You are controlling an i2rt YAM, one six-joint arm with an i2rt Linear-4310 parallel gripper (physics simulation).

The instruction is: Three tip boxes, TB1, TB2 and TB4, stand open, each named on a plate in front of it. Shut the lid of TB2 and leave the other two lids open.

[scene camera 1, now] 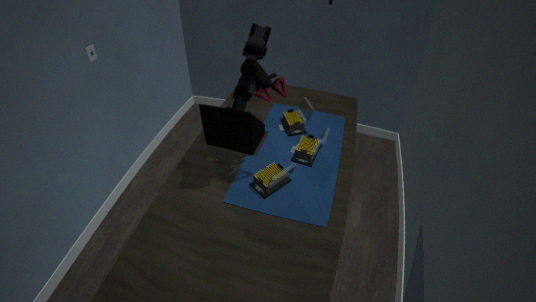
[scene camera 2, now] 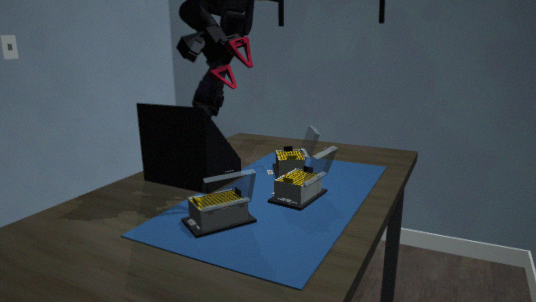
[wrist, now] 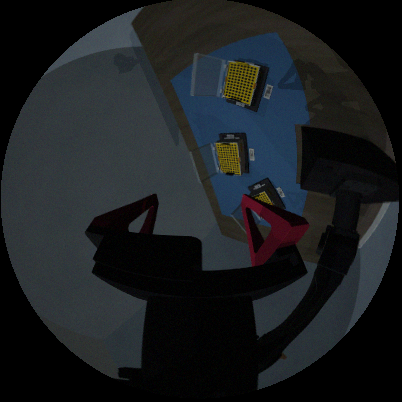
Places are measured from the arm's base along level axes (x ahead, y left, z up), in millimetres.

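Pixels of known places: gripper, fingertip midpoint: (scene camera 1: 278, 99) (scene camera 2: 242, 78) (wrist: 199, 198); arm's base, origin of the base link: (scene camera 1: 236, 114) (scene camera 2: 193, 129) (wrist: 348, 187).
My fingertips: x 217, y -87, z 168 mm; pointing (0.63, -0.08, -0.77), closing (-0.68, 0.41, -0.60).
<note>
Ahead of a thing's pixels: the offset from my fingertips to its top centre. "spot": to the spot under its first point. Level surfaces: height alone.
Three grey tip boxes with yellow racks stand with clear lids raised: a near one @(2 mm back, 160 mm right, 259 mm down) (scene camera 1: 270, 176) (scene camera 2: 220, 212) (wrist: 241, 82), a middle one @(134 mm ahead, 57 mm left, 259 mm down) (scene camera 1: 306, 149) (scene camera 2: 298, 187) (wrist: 230, 158) and a far one @(41 mm ahead, 259 mm left, 259 mm down) (scene camera 1: 293, 121) (scene camera 2: 290, 161) (wrist: 261, 198). The near lid @(spot: 57 mm ahead, 201 mm right, 235 mm down) (wrist: 207, 76), middle lid @(199 mm ahead, 43 mm left, 180 mm down) (scene camera 1: 325, 136) (scene camera 2: 325, 160) (wrist: 204, 161) and far lid @(spot: 114 mm ahead, 298 mm left, 209 mm down) (scene camera 1: 308, 105) (scene camera 2: 311, 140) are open. The name plates are too blurred to read. My gripper (scene camera 1: 279, 97) (scene camera 2: 243, 77) (wrist: 199, 198) is open and empty, high above the table's far part, apart from the boxes. Its right finger partly hides the far box in the wrist view.
The boxes stand on a blue mat @(334 mm down) (scene camera 1: 310, 200) (scene camera 2: 280, 255) (wrist: 270, 120) on a wooden table @(337 mm down) (scene camera 1: 200, 240) (scene camera 2: 65, 250). A large black block (scene camera 1: 230, 129) (scene camera 2: 172, 147) (wrist: 340, 157) stands beside the mat, near the arm's base. Walls rise behind and at the left.
</note>
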